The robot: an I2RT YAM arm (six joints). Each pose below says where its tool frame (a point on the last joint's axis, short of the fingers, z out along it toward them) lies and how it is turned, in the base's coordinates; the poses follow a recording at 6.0 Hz.
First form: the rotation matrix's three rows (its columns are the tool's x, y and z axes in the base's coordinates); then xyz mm. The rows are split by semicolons.
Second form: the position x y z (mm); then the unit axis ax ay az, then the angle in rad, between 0 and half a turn. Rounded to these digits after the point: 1 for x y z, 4 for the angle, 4 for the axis.
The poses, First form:
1: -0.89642, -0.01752, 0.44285; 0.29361, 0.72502, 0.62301; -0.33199, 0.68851, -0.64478; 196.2, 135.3, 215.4
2: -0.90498, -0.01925, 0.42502; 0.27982, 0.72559, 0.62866; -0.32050, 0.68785, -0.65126; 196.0, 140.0, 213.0
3: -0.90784, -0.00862, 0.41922; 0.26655, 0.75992, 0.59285; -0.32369, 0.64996, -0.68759; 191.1, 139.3, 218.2
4: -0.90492, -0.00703, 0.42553; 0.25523, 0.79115, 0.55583; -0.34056, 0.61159, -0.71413; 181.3, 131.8, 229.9
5: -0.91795, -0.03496, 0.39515; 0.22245, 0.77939, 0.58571; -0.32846, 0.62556, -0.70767; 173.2, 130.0, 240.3
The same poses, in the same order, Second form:
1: 196.2, 135.3, 215.4, 0.0782, 0.9251, 0.3715, 2.7095
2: 196.0, 140.0, 213.0, 0.0735, 0.9256, 0.3713, 2.7271
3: 191.1, 139.3, 218.2, 0.0719, 0.9353, 0.3464, 2.7332
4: 181.3, 131.8, 229.9, 0.0687, 0.9439, 0.3231, 2.7237
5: 173.2, 130.0, 240.3, 0.0518, 0.9409, 0.3347, 2.7469
